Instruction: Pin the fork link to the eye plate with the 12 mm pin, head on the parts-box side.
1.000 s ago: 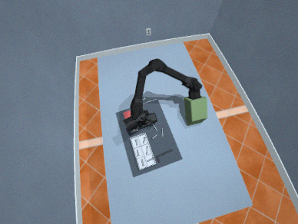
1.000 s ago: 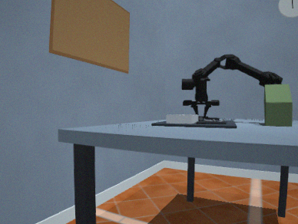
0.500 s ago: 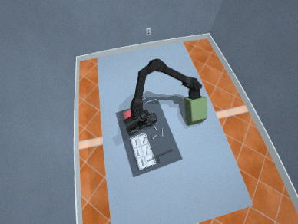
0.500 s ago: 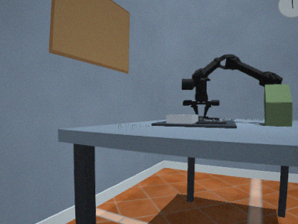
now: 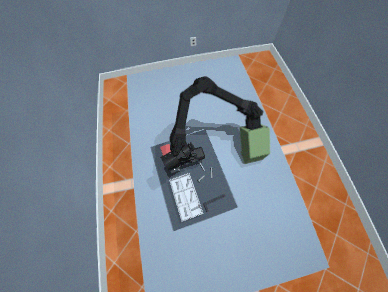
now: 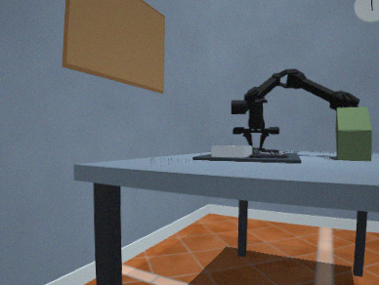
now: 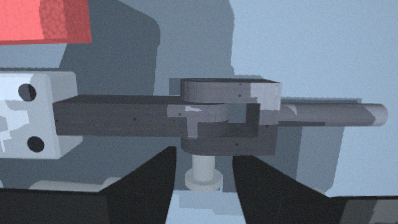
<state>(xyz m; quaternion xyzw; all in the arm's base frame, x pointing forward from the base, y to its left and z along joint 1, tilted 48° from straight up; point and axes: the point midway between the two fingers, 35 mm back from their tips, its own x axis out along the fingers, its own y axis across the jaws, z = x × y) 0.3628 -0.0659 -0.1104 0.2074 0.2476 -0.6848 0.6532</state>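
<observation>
My gripper is now 2 cm short of the eye plate, 2 cm to the left of it and 3 cm above it. Round my hand: thick headed pin (7 cm ahead, 3 cm to the left, 4 cm below); dark mat (7 cm to the left, 5 cm below); thin headed pin (7 cm behind, 5 cm to the left, 4 cm below).
</observation>
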